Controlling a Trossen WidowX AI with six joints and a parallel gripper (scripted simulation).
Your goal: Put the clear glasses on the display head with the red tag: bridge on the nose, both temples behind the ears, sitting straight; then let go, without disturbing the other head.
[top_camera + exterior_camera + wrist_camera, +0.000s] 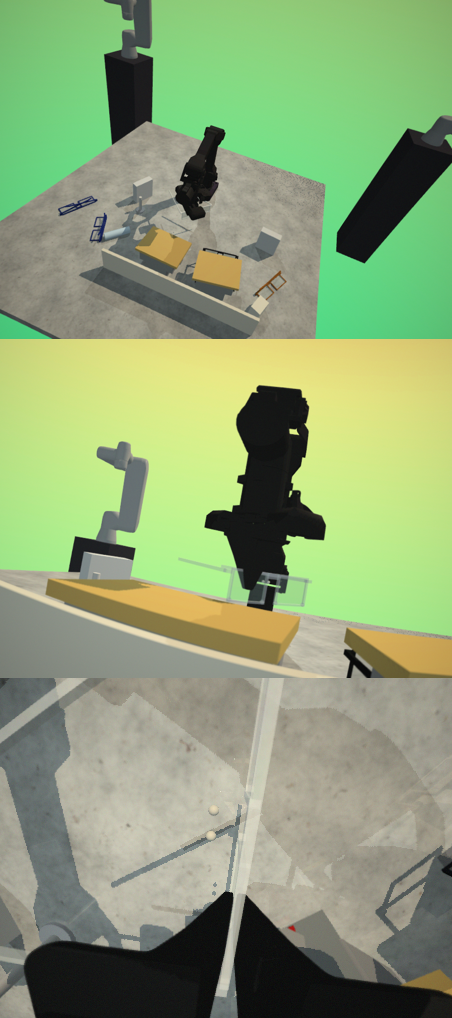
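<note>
Now: the small post 10 mm behind my gripper tip, 250 mm to the right of it and 90 mm below it. Round my gripper tip: cream wall: 290 mm ahead, 110 mm to the left, 60 mm below.
</note>
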